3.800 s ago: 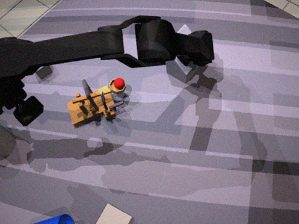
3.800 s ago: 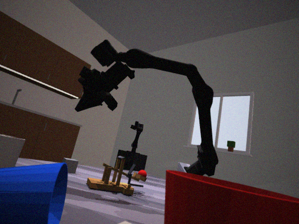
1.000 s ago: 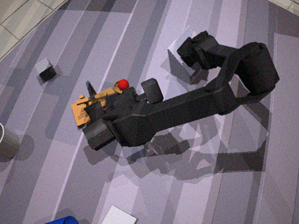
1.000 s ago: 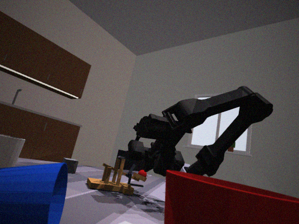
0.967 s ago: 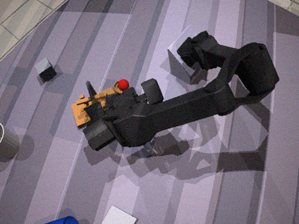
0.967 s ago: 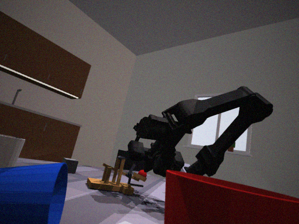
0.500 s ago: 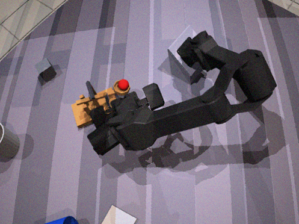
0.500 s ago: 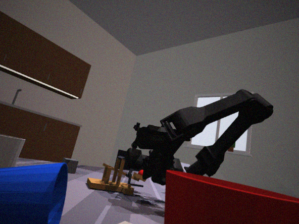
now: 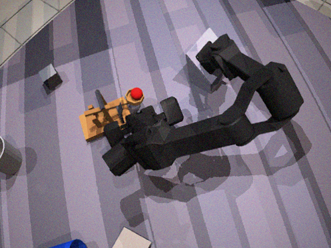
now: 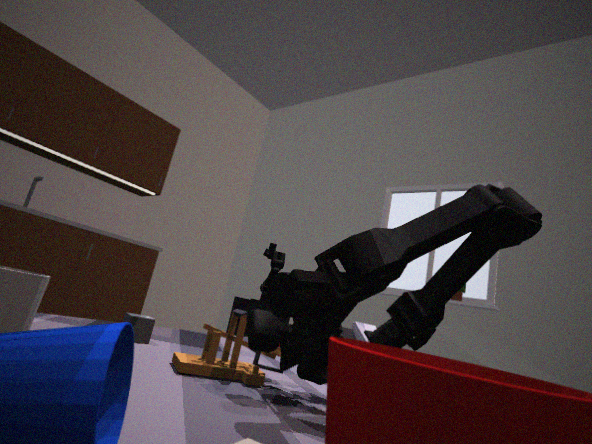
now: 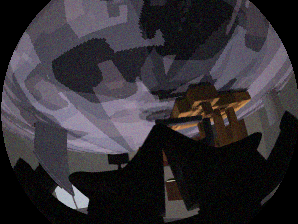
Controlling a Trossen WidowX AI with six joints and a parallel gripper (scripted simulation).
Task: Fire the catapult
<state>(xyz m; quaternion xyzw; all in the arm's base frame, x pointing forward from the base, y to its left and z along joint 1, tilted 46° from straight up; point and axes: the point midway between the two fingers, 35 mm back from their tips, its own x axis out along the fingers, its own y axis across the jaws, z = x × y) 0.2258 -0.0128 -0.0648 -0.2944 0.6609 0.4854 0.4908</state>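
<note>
The red ball lies 3 cm behind my gripper tip, 3 cm to the right of it and 3 cm above it. Round my gripper tip: wooden catapult 3 cm ahead, 5 cm to the right, 2 cm above; white tile 28 cm ahead, 19 cm to the left, 3 cm below; grey block 6 cm ahead, 34 cm to the right, 1 cm below.
</note>
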